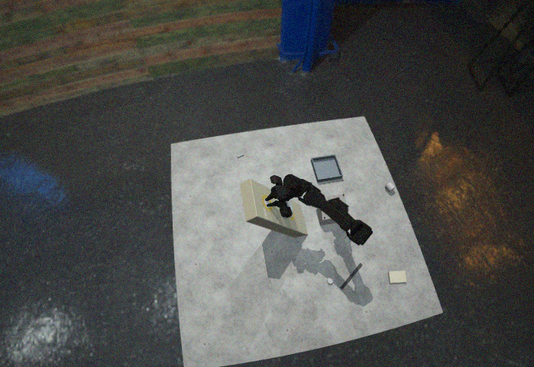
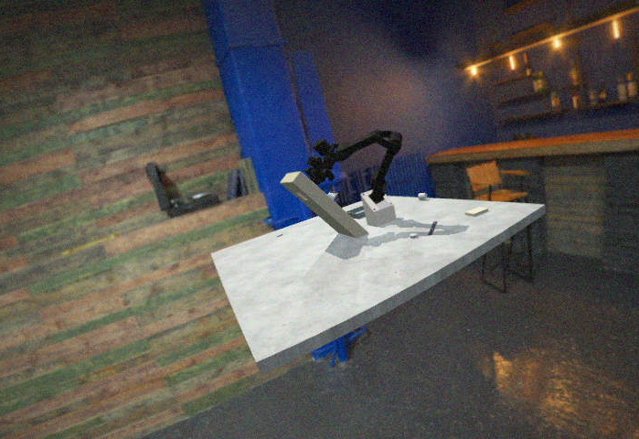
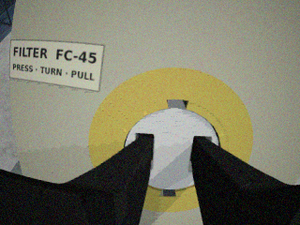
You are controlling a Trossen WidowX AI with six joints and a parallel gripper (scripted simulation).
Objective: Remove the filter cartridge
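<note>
Now: gripper tip 10 mm short of the round filter cartridge and 10 mm above it. The rest, counted from my gripper tip: beige block: 580 mm behind, 450 mm to the left, 270 mm below; then small pin: 470 mm to the right, 280 mm below, 40 mm ahead; then tray: 430 mm behind, 270 mm below, 250 mm to the right.
</note>
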